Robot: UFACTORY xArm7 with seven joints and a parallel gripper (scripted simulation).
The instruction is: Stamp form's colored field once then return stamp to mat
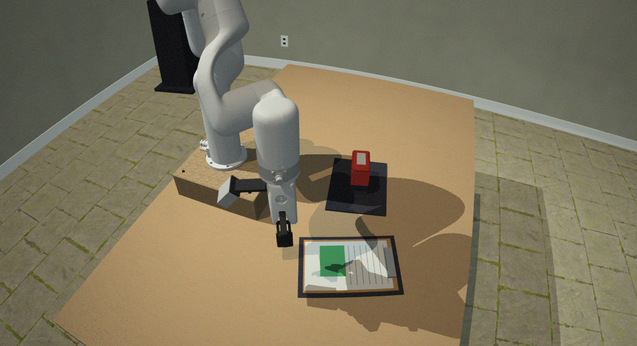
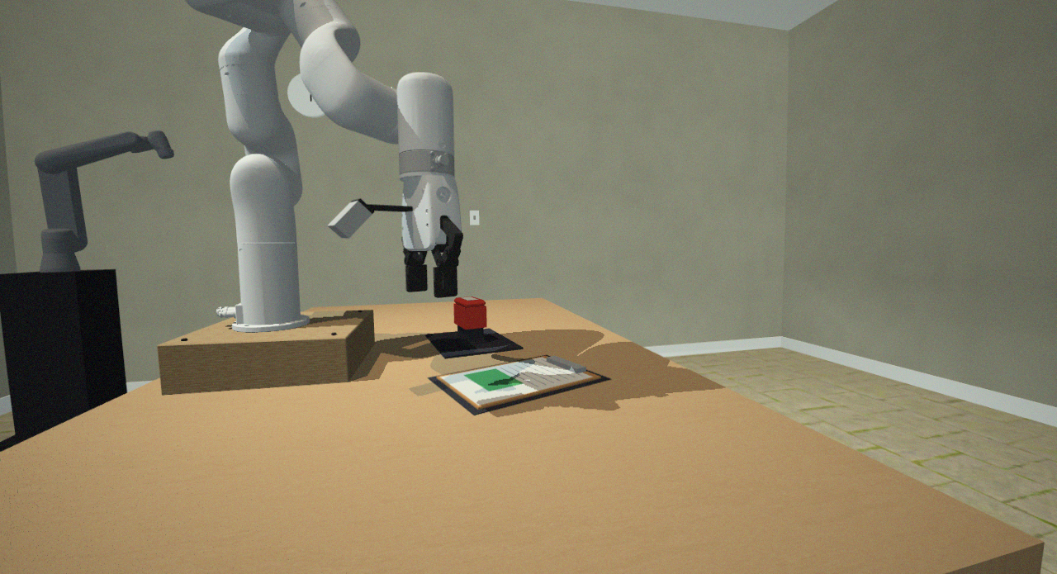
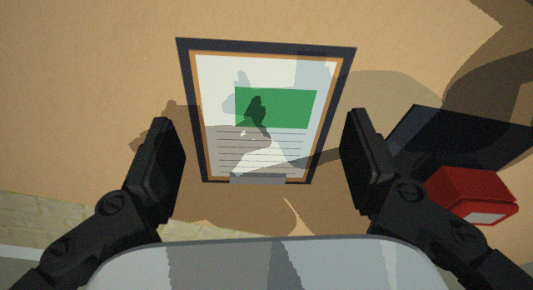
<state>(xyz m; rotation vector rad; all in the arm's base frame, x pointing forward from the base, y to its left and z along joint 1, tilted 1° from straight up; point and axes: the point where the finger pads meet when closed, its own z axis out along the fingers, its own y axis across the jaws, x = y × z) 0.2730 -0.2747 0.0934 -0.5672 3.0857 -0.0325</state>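
The red stamp is 34 cm to the left of my hand, 11 cm below it and 11 cm ahead of it. Round my hand: dark mat: 34 cm to the left, 16 cm below, 11 cm ahead.
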